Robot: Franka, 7 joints.
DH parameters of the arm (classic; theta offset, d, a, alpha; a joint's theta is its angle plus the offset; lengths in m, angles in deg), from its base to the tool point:
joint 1: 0 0.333 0 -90
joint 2: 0 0 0 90
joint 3: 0 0.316 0.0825 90
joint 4: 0 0 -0.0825 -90
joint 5: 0 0.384 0 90
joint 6: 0 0 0.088 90
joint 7: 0 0.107 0 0
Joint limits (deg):
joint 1: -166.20..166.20
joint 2: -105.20..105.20
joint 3: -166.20..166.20
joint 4: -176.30..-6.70
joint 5: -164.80..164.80
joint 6: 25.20..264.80
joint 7: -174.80..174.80
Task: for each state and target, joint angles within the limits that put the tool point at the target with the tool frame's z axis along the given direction. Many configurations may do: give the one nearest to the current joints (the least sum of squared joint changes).
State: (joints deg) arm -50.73 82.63 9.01 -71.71 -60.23 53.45 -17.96
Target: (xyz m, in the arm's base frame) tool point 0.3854 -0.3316 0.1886 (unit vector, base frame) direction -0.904 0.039 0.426
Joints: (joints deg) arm -41.90 52.39 14.81 -90.38 -50.26 27.94 -17.96
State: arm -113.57 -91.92 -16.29 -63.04 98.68 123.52 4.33
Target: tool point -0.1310 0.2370 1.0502 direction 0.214 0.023 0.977
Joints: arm -102.42 -62.66 -16.94 -76.38 126.17 147.08 4.33
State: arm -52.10 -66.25 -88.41 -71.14 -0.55 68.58 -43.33
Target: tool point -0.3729 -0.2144 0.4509 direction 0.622 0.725 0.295
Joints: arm -35.32 -82.70 -88.84 -109.25 41.99 28.88 -43.33
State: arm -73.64 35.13 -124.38 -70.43 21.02 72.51 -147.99
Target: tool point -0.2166 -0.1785 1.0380 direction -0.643 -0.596 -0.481
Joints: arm -43.71 27.32 -154.50 -53.54 60.26 84.75 -147.99
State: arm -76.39 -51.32 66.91 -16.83 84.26 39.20 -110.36
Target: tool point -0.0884 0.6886 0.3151 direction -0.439 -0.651 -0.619
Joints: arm -59.90 -77.05 95.67 -49.09 96.61 36.70 -110.36
